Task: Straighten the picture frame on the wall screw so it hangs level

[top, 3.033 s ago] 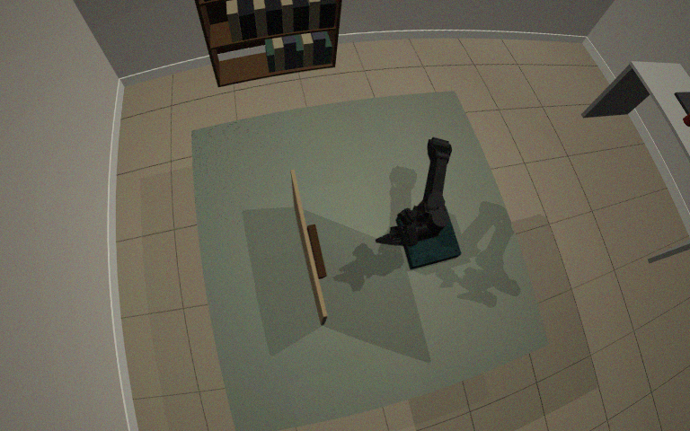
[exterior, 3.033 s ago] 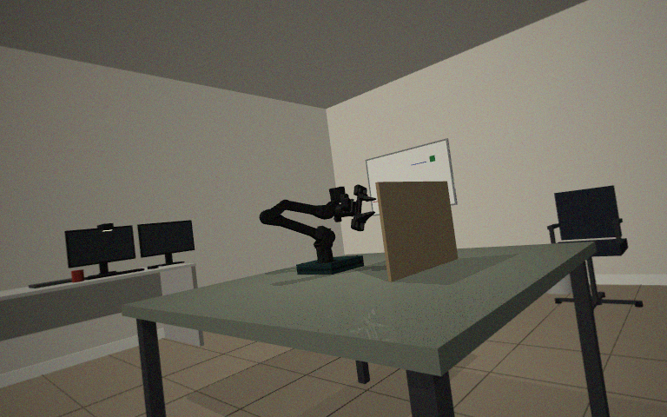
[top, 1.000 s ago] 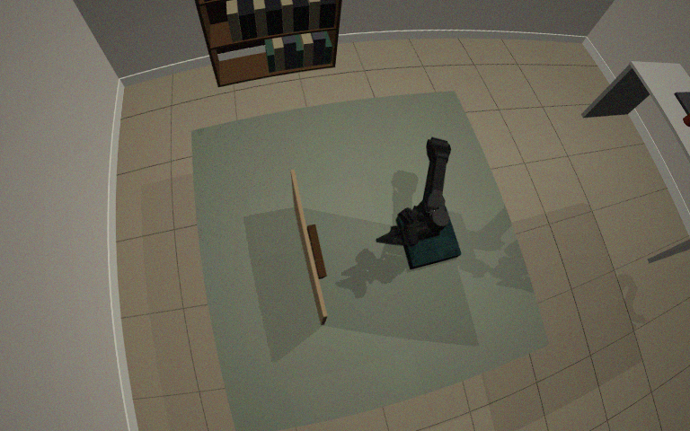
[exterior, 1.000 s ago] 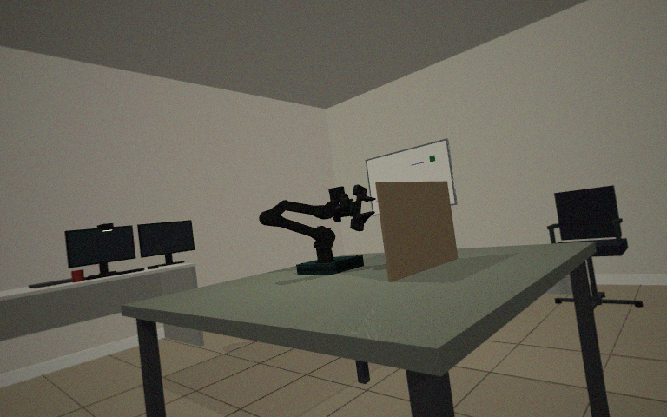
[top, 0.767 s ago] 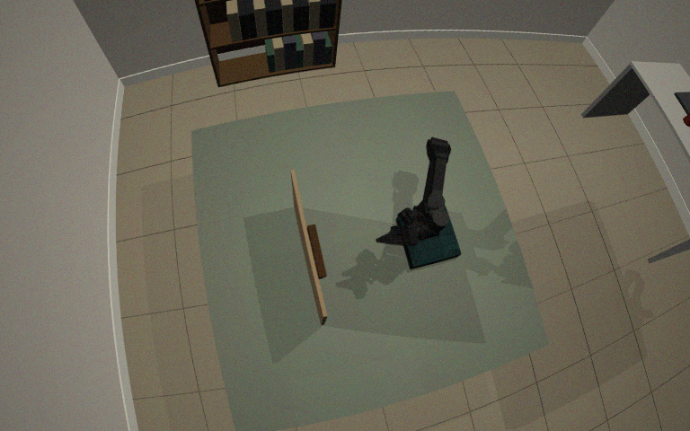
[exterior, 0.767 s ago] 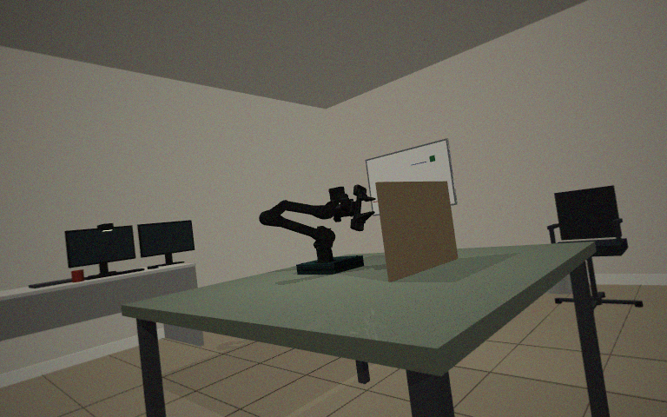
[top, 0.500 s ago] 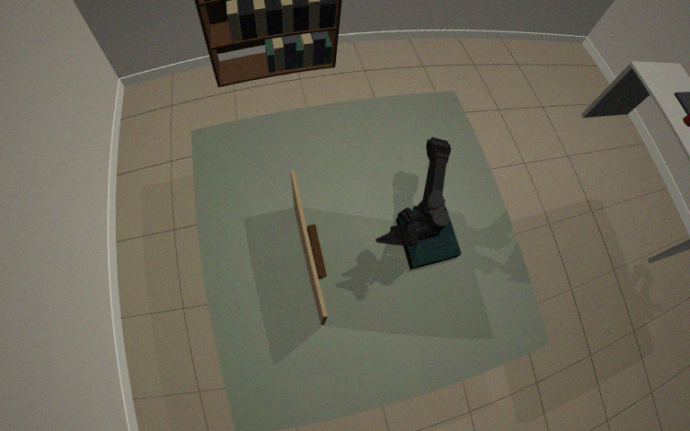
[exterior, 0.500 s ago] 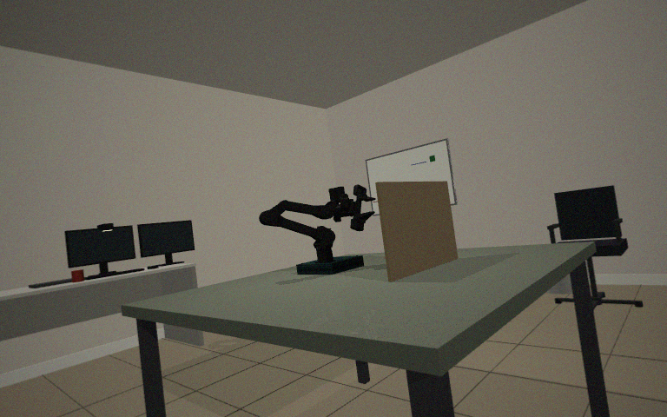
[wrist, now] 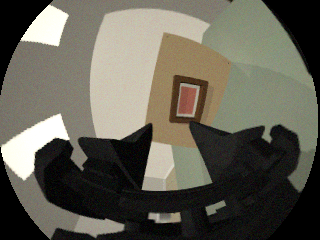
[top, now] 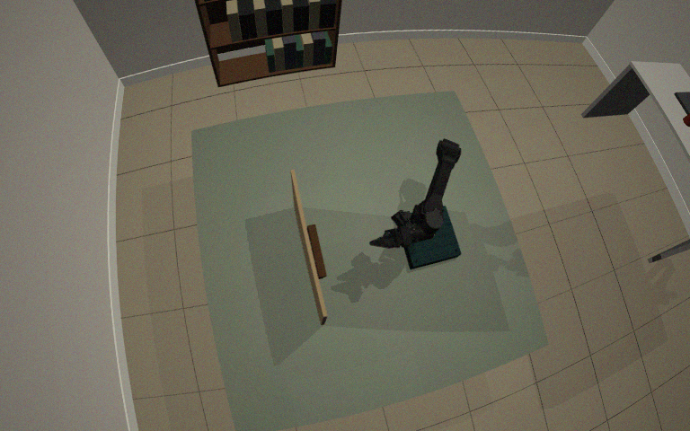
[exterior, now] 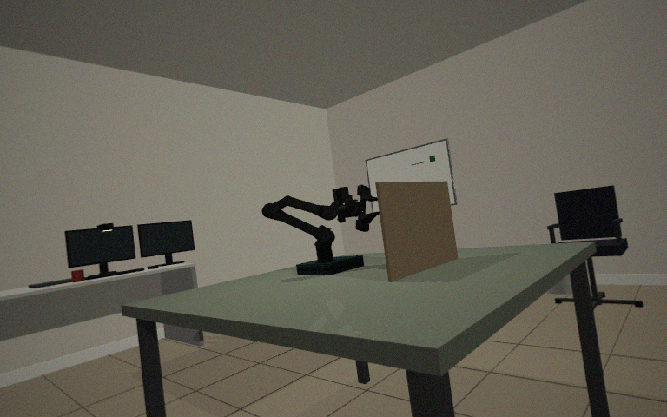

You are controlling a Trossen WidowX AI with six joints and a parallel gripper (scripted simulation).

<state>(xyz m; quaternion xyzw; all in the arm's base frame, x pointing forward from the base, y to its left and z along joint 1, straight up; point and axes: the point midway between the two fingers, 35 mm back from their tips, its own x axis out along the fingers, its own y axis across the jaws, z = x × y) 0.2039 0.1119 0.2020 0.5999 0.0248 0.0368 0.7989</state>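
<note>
Right now my gripper tip is 18 cm short of the brown picture frame, 8 cm above it and 1 cm to the left of it. Round my gripper tip: tan wall board 19 cm ahead, 9 cm below, 2 cm to the right.
</note>
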